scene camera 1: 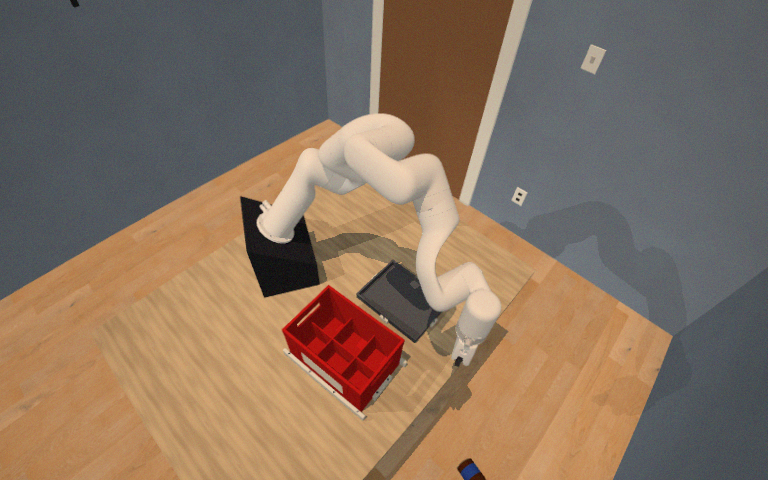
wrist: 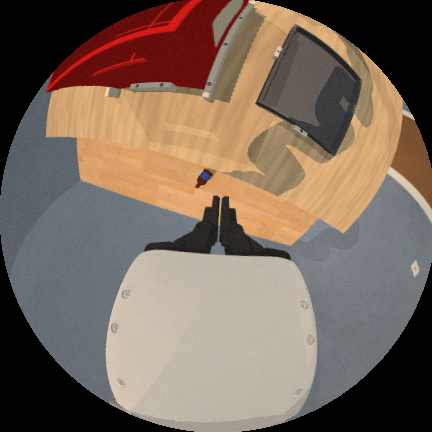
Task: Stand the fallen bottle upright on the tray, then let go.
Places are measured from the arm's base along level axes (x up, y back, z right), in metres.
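Pixels of known places: gripper, between the fingertips: point(scene camera 1: 457, 357) point(wrist: 219, 206); arm's base, origin of its link: point(scene camera 1: 275, 228).
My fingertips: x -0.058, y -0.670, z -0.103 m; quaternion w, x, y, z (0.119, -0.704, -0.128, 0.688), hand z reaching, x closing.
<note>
Ahead of a thing's pixels: the offset from my fingertips to its top centre. Level surfaces: height alone.
The brown bottle with a blue label @[dx -0.709, dy -0.312, dz +0.016 m] point(scene camera 1: 470, 470) point(wrist: 204, 177) is off the table, down by the floor beyond the table's edge. It is cut off by the bottom edge of the scene view; in the wrist view it shows whole and small, tilted, its neck pointing to the lower left. My gripper point(scene camera 1: 458, 361) point(wrist: 219, 206) is shut and empty, at the table's right edge, well apart from the bottle. The dark grey tray @[dx -0.110, dy +0.270, dz -0.092 m] point(scene camera 1: 378, 310) point(wrist: 272, 111) lies on the table behind the gripper, with nothing standing on it.
A red crate with compartments @[dx +0.040, dy +0.254, dz +0.188 m] point(scene camera 1: 363, 400) point(wrist: 195, 70) stands on the wooden table @[dx -0.136 m] point(scene camera 1: 226, 367) point(wrist: 150, 117), in front of the tray. Light rails run along the crate's base. The arm's black base block point(scene camera 1: 286, 271) stands at the back left. Wood floor lies beyond the table edge.
</note>
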